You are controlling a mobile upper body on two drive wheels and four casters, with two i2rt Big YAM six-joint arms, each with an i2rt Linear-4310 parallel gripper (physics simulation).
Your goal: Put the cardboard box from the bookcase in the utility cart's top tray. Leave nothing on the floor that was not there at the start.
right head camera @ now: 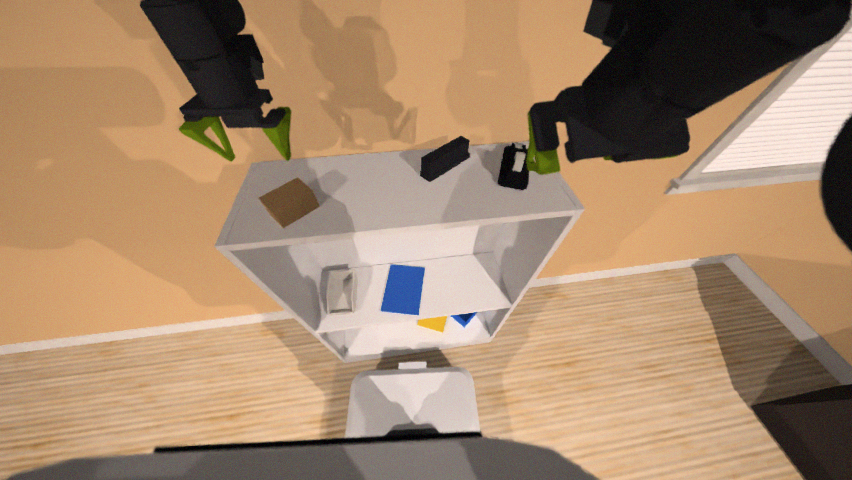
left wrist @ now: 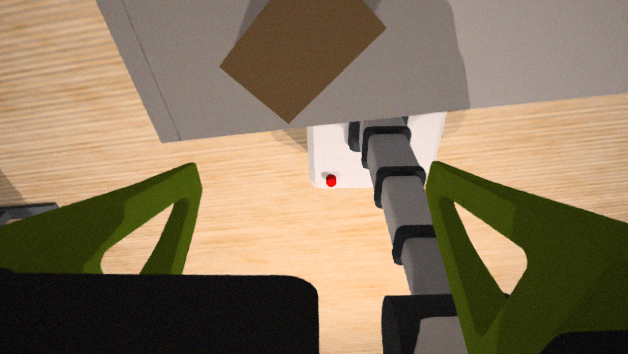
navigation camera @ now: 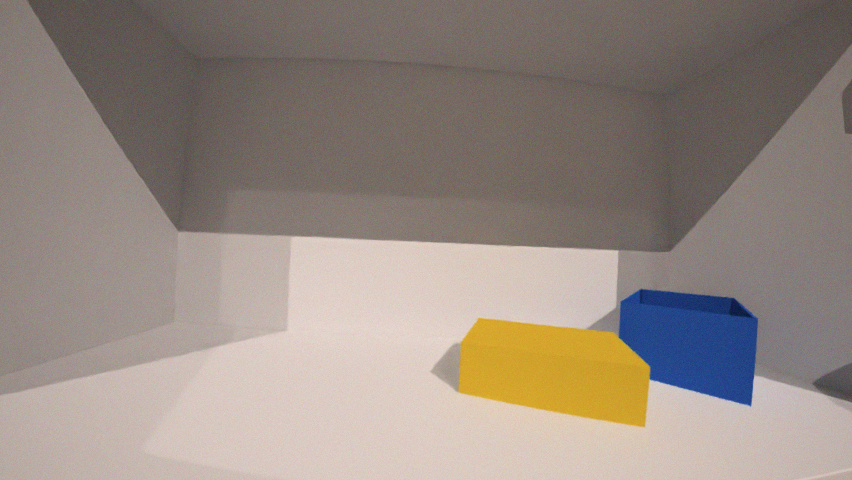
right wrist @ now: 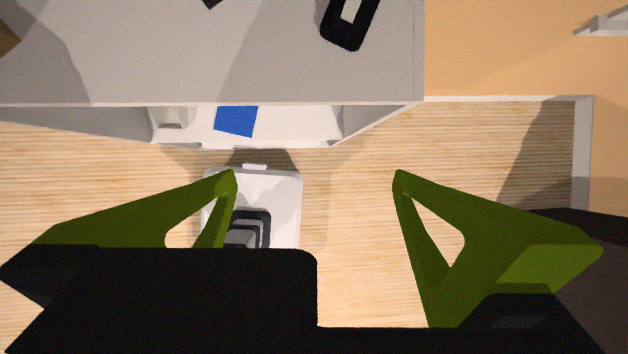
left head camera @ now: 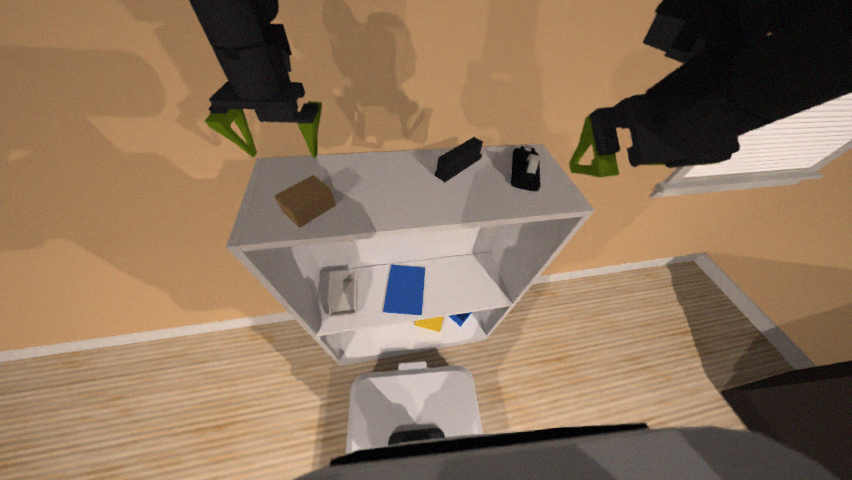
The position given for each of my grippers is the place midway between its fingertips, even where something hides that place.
Note:
I see my left gripper (left head camera: 285, 155), my right gripper (right head camera: 565, 160), a brown cardboard box (left head camera: 303, 202), a grey holder (left head camera: 342, 297) and a yellow box (navigation camera: 593, 374).
The brown cardboard box also shows in the right head camera view (right head camera: 286, 204) and in the left wrist view (left wrist: 286, 61). The grey holder shows as well in the right head camera view (right head camera: 341, 294) and in the right wrist view (right wrist: 165, 117). My left gripper also shows in the right head camera view (right head camera: 261, 159) and in the left wrist view (left wrist: 313, 175). The navigation camera view misses the brown cardboard box: it is out of frame. The left wrist view does not show the grey holder: it is out of frame.

